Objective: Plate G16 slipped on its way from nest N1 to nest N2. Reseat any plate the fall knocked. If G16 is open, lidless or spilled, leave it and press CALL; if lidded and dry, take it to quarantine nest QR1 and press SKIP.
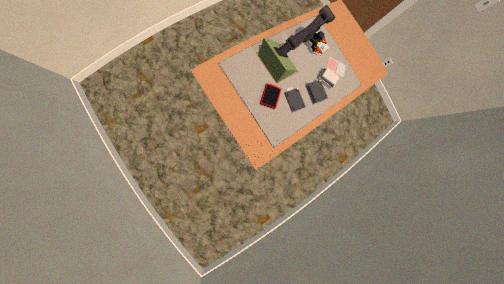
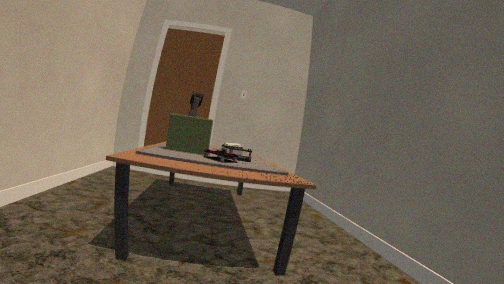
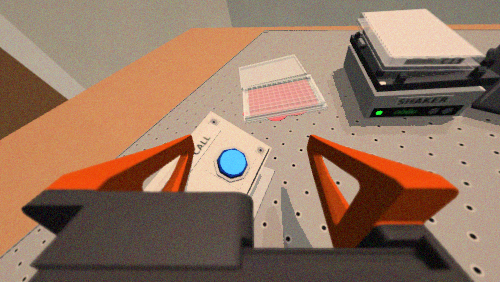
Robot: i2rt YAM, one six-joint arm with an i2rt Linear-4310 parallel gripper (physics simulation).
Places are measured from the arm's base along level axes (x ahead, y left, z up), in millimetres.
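Pixels of known places: gripper, between the fingertips: [image 1: 324, 48] [image 3: 250, 141]; arm's base, origin of its link: [image 1: 280, 52] [image 2: 188, 130].
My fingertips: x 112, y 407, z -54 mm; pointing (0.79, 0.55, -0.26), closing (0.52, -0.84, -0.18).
Observation:
Ahead of a thing's pixels: the offset from my fingertips to its top centre. "pt": to the spot under its first point.
My gripper [image 3: 250, 141] [image 1: 321, 46] is open and empty above the button panel {dy +25, dx -95, dz +6 mm} [image 3: 214, 131]. Its orange fingers stand wide on either side of the light blue CALL button {dy +12, dx -19, dz -5 mm} [image 3: 232, 163]. A plate with pink wells {dy +44, dx +144, dz -63 mm} [image 3: 282, 96] [image 1: 332, 64] lies flat on the perforated mat beyond the panel. Its clear lid {dy +103, dx +220, dz -70 mm} [image 3: 274, 71] [image 1: 340, 68] lies off it, at its far side. Pink liquid {pt dy +32, dx +101, dz -74 mm} [image 3: 276, 119] shows on the mat at the plate's near edge. No label is readable on this plate. The other buttons are hidden by my gripper.
A shaker {pt dy -131, dx +160, dz -49 mm} [image 3: 425, 102] bearing a pale lidded plate {dy -92, dx +227, dz +8 mm} [image 3: 422, 35] [image 1: 330, 74] stands right of the open plate. Two dark nests {pt dy -285, dx +273, dz -21 mm} [image 1: 316, 92] {pt dy -468, dx +233, dz -59 mm} [image 1: 294, 100] and a red-rimmed nest {dy -618, dx +110, dz -32 mm} [image 1: 264, 94] stand farther along. A green upright block [image 1: 274, 60] [image 2: 189, 133] stands near the arm's base.

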